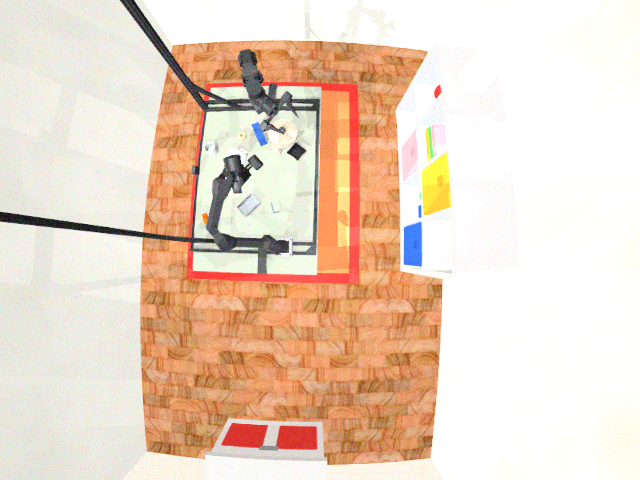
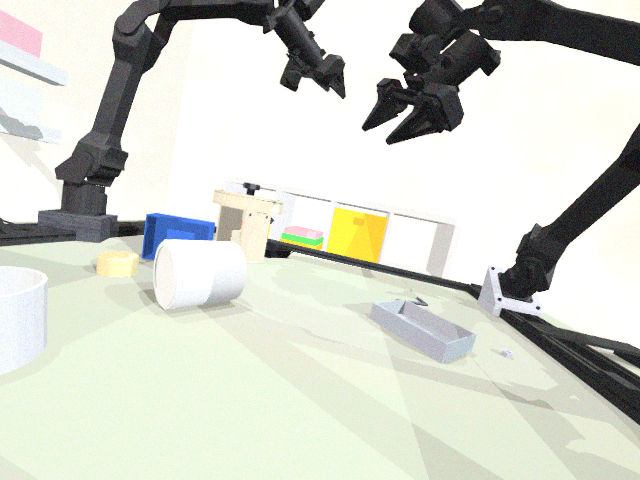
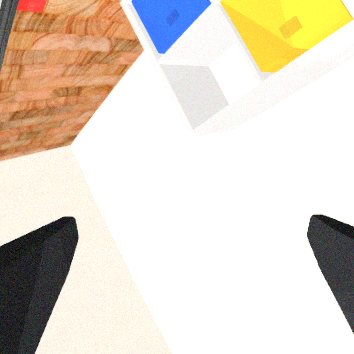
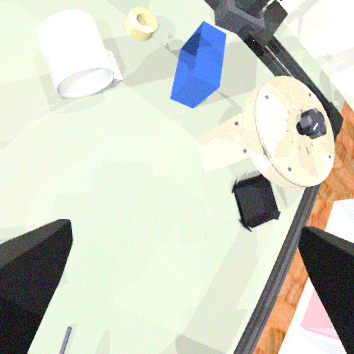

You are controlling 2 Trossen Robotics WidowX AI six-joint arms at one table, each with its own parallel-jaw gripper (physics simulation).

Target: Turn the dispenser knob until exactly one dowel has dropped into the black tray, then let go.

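Frame: origin at the left arm's base, x right, y ahead, z up, level; centimetres.
Seen in the pictures: left gripper, fingertip midpoint: (image 1: 291, 126) (image 2: 336, 94) (image 3: 193, 226); right gripper, fingertip midpoint: (image 1: 249, 167) (image 2: 373, 135) (image 4: 188, 234); left arm's base, origin of the base link: (image 2: 82, 213) (image 4: 245, 1); right arm's base, origin of the base link: (image 1: 285, 247) (image 2: 514, 287).
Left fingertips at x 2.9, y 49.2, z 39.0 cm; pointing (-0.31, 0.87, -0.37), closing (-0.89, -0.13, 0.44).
Observation:
Offsets run from my left fingertips to a thing's middle. "spot": to the spot under its first point.
The pale round dispenser @[dx -1.3, dy -16.3, dz -30.7 cm] (image 1: 292, 136) (image 2: 254, 232) (image 4: 275, 145) stands at the table's far side, with its dark knob @[dx -1.3, dy -16.3, dz -29.1 cm] (image 2: 251, 188) (image 4: 312, 124) on top. The small black tray @[dx -4.0, dy -7.8, dz -42.5 cm] (image 1: 296, 150) (image 2: 278, 249) (image 4: 256, 201) sits beside its foot; I can make out no dowel in it. My left gripper (image 1: 290, 122) (image 2: 334, 93) (image 3: 193, 226) is open and empty, high above the dispenser and apart from the knob. My right gripper (image 2: 376, 135) (image 4: 188, 234) is open and empty, high over the table, away from the dispenser.
A blue bin @[dx +9.0, dy -29.3, dz -39.7 cm] (image 1: 260, 134) (image 2: 180, 232) (image 4: 202, 70) stands beside the dispenser. A yellow ring @[dx +18.4, dy -36.5, dz -42.5 cm] (image 1: 241, 134) (image 2: 117, 263), a white mug on its side @[spot: dx +32.2, dy -25.0, dz -38.5 cm] (image 2: 201, 273) (image 4: 75, 50), a grey tray @[dx +37.5, dy +4.0, dz -42.5 cm] (image 1: 248, 205) (image 2: 439, 335) and a white cup @[dx +38.6, dy -39.5, dz -41.0 cm] (image 1: 211, 148) (image 2: 20, 320) are on the table.

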